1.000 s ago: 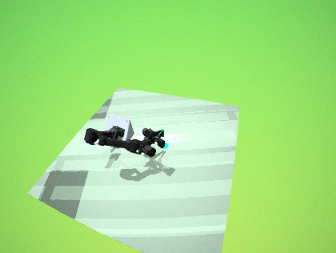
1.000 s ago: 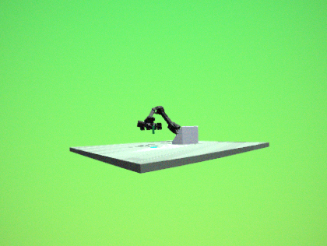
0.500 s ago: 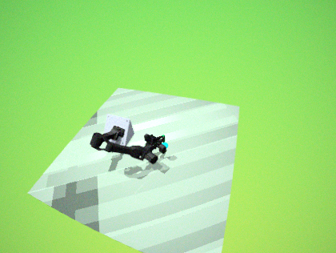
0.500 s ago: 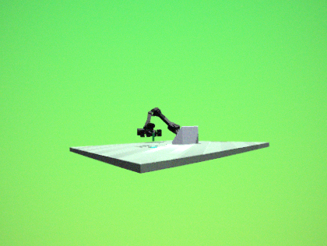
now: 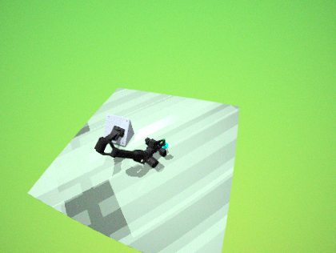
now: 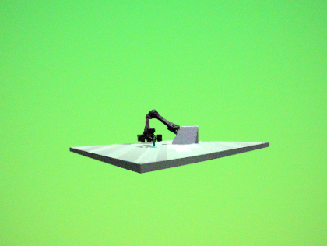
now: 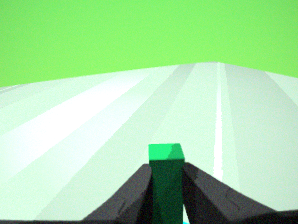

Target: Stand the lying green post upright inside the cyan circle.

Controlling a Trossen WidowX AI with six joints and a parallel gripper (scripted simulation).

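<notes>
My gripper tip is 6 cm above the cyan circle. Also, from my gripper tip: green post: 2 cm below.
</notes>
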